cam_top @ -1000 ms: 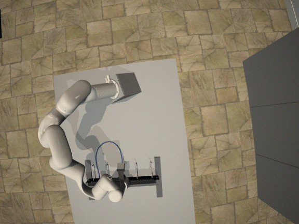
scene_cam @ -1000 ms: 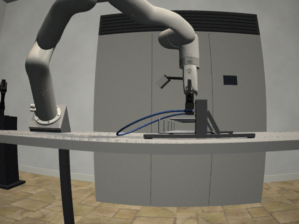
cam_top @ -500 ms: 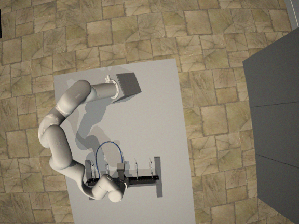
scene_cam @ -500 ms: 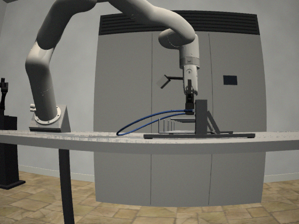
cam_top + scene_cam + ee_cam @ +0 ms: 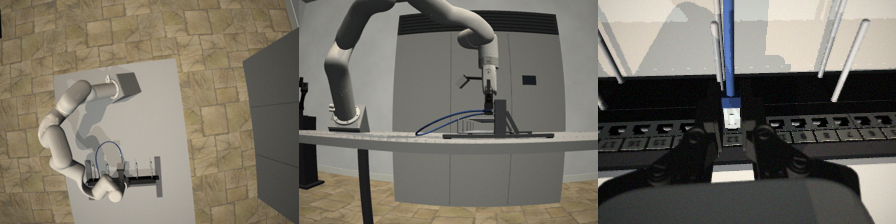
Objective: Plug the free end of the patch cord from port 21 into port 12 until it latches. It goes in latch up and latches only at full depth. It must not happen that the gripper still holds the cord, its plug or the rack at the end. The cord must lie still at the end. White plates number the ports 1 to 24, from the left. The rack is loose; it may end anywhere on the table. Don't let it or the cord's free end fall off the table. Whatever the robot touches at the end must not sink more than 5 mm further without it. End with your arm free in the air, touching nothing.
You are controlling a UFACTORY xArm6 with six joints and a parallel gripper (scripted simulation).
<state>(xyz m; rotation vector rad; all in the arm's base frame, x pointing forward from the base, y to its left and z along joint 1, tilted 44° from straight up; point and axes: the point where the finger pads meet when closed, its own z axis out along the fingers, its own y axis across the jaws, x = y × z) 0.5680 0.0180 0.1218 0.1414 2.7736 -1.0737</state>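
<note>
The plug is 2 cm ahead of my hand and 1 cm below it.
</note>
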